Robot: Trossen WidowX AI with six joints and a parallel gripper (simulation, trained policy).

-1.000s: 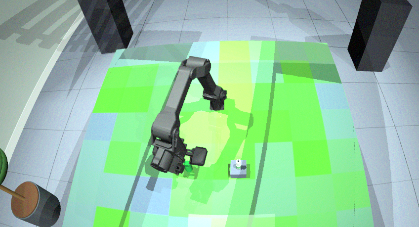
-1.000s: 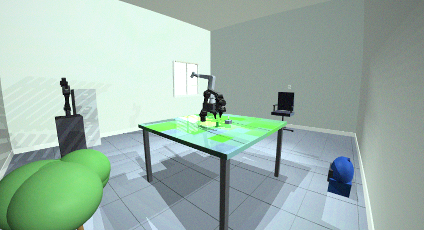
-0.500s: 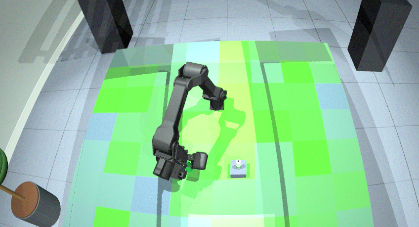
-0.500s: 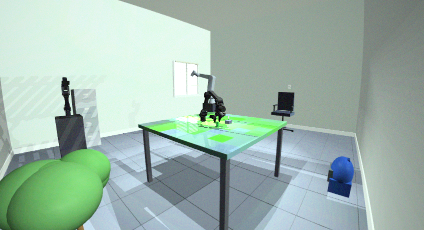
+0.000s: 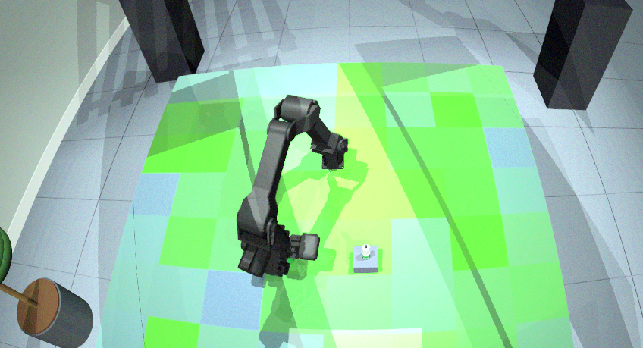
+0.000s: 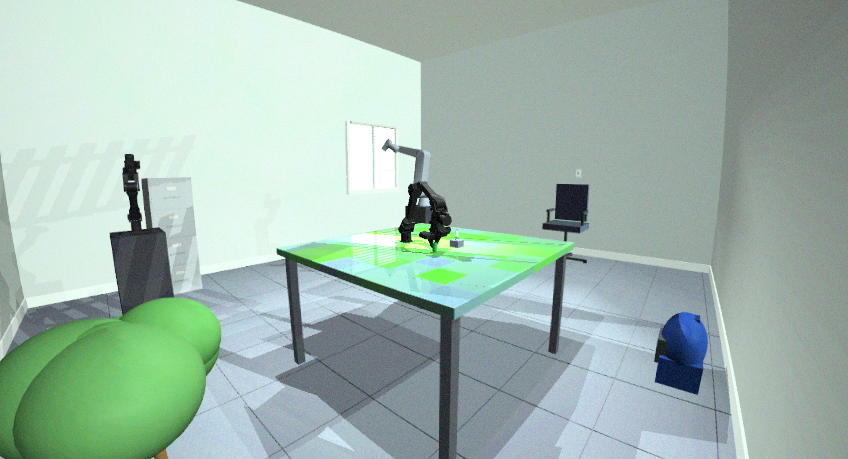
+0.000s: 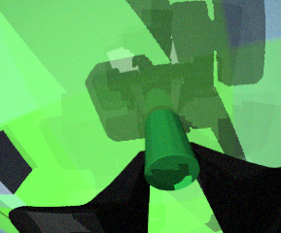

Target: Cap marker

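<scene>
My gripper tip is now 2 cm short of the grey holder block, 20 cm to the right of it and 1 cm above it. Round my gripper tip: green cap: 1 cm ahead.
</scene>
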